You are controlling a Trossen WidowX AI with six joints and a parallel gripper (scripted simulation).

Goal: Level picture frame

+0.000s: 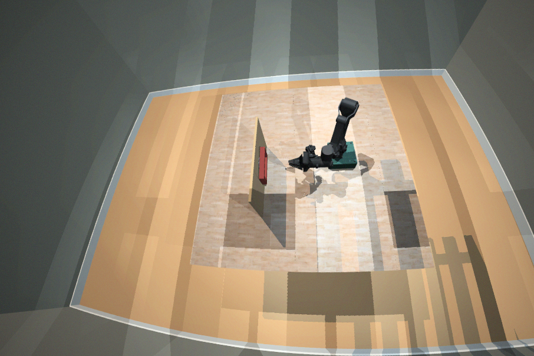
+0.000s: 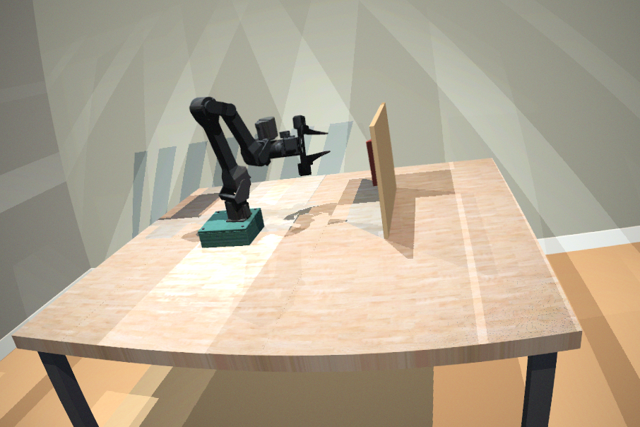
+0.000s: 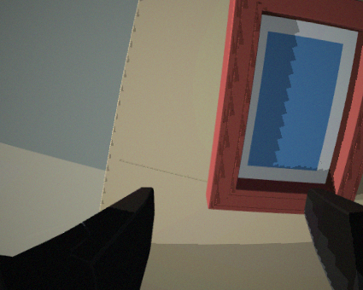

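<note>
Now: the picture frame 150 mm ahead of my gripper tip and 70 mm below it. The rest, counted from my gripper tip: wall panel 160 mm ahead, 10 mm to the left, 80 mm below.
</note>
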